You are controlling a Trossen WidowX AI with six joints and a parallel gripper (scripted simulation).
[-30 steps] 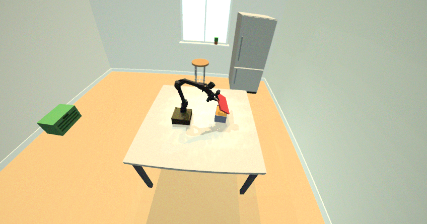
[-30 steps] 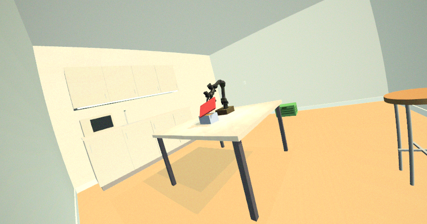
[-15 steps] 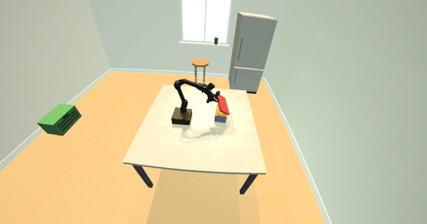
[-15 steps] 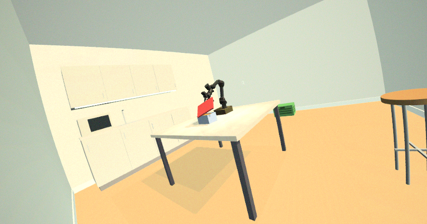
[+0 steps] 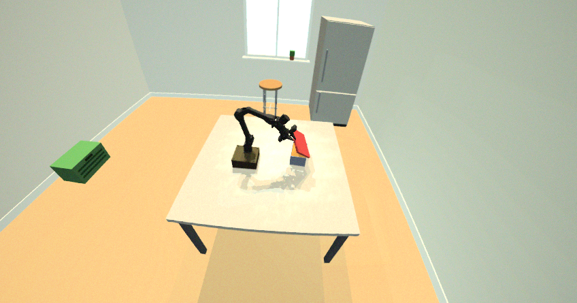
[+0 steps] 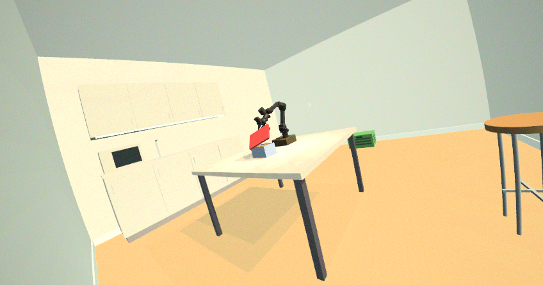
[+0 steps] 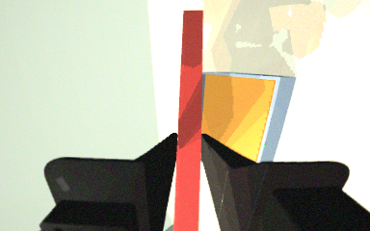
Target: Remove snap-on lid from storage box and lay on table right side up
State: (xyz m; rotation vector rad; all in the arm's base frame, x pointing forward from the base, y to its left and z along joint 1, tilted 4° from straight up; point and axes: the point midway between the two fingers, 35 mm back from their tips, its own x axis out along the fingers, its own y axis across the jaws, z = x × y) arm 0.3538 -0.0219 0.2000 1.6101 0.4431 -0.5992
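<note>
The red lid lies 50 mm ahead of my gripper tip, 30 mm to the left of it and 50 mm below it. The rest, counted from my gripper tip: storage box: 50 mm ahead, 40 mm to the left, 180 mm below.
</note>
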